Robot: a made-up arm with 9 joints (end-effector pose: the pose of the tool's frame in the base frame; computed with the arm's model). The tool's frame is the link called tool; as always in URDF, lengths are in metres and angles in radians. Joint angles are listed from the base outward.
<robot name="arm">
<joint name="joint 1" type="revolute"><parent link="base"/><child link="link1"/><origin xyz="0.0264 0.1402 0.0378" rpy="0 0 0"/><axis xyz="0.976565 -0.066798 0.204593"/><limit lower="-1.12" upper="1.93" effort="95" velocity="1.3"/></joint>
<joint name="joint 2" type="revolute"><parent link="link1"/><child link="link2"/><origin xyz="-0.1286 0.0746 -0.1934" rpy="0 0 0"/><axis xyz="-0.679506 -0.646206 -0.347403"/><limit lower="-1.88" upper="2.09" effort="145" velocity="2.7"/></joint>
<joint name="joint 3" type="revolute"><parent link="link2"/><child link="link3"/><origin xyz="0.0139 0.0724 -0.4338" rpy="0 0 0"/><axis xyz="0 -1 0"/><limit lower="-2.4" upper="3.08" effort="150" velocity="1.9"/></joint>
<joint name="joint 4" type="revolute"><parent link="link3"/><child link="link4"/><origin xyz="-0.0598 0.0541 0.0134" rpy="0 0 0"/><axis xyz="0.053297 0.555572 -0.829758"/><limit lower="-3.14" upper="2.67" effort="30" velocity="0.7"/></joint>
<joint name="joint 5" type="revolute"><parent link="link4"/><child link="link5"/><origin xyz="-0.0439 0.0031 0.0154" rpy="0 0 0"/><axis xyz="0 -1 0"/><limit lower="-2.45" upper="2.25" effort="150" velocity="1"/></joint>
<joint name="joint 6" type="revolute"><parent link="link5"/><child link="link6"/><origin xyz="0.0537 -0.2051 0.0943" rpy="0 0 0"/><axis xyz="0.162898 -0.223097 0.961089"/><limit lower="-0.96" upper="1.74" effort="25" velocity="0.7"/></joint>
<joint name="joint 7" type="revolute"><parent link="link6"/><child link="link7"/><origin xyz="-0.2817 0.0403 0.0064" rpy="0 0 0"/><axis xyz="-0.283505 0.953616 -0.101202"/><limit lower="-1.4" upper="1.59" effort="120" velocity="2.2"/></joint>
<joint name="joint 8" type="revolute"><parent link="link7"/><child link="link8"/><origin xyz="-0.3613 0.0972 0.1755" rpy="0 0 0"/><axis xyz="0 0 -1"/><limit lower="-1.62" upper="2.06" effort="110" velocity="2.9"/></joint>
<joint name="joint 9" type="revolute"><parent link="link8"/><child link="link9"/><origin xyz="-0.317 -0.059 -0.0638" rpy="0 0 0"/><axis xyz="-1 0 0"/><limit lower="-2.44" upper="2.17" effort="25" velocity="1.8"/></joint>
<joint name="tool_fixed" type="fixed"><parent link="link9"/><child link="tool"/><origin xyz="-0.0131 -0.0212 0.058" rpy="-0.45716 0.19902 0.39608"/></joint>
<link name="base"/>
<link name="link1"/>
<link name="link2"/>
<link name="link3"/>
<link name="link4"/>
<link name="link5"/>
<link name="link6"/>
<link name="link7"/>
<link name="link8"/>
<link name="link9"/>
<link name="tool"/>
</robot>
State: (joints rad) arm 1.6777 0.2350 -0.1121 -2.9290 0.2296 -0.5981 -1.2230 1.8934 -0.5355
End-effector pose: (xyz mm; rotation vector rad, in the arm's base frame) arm 56.7 1281.4 34.1 -1.9760 0.8423 -1.1935
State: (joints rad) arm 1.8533 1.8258 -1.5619 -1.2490 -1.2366 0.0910 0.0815 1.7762 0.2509
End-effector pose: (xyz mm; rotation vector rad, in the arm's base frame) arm 8.7 -158.1 340.4 -0.3375 1.4852 0.1553
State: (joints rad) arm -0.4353 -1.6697 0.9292 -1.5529 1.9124 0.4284 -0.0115 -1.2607 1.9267
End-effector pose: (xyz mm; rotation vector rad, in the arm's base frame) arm 340.4 444.3 -369.4 0.5214 0.7429 2.6762
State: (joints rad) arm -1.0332 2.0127 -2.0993 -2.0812 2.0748 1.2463 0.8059 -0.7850 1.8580
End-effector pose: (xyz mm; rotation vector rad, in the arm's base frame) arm 199.1 -577.6 1090.6 0.4839 1.2332 0.4690
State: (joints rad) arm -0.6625 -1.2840 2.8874 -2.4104 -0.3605 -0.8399 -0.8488 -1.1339 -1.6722
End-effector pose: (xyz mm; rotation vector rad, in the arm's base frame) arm -467.9 -197.1 -242.9 -2.7899 -0.1834 1.1663
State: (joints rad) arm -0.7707 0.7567 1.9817 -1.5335 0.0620 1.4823 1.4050 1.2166 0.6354
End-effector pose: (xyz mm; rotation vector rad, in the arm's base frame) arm -483.0 -464.2 337.8 0.0211 1.6730 0.4104
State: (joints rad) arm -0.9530 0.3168 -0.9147 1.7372 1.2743 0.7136 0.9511 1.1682 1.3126
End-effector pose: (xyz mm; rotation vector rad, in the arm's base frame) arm -7.3 325.4 -1016.4 0.4614 -1.4094 1.1093
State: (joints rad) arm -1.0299 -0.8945 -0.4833 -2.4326 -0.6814 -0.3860 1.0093 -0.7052 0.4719
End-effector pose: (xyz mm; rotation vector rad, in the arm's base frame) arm -291.4 -187.3 276.7 -1.2779 0.6317 2.5718
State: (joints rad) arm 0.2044 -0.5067 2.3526 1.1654 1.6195 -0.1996 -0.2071 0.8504 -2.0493
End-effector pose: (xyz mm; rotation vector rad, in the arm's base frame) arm 362.4 1039.1 -88.6 0.1145 1.9494 0.4033
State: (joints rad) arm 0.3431 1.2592 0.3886 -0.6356 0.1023 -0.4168 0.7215 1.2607 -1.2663
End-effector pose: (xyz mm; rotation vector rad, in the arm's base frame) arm -132.3 429.1 -1141.9 -0.0810 -1.7575 -0.8422
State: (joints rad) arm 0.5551 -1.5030 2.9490 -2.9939 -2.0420 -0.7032 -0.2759 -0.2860 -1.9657
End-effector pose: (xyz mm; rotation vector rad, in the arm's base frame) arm -327.1 1035.3 -528.6 -0.3233 -1.3068 -0.5350
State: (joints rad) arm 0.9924 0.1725 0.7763 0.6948 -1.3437 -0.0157 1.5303 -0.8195 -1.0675
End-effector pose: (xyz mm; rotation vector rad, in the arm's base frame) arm 162.2 179.8 -314.9 -1.8922 -1.9744 -1.1392
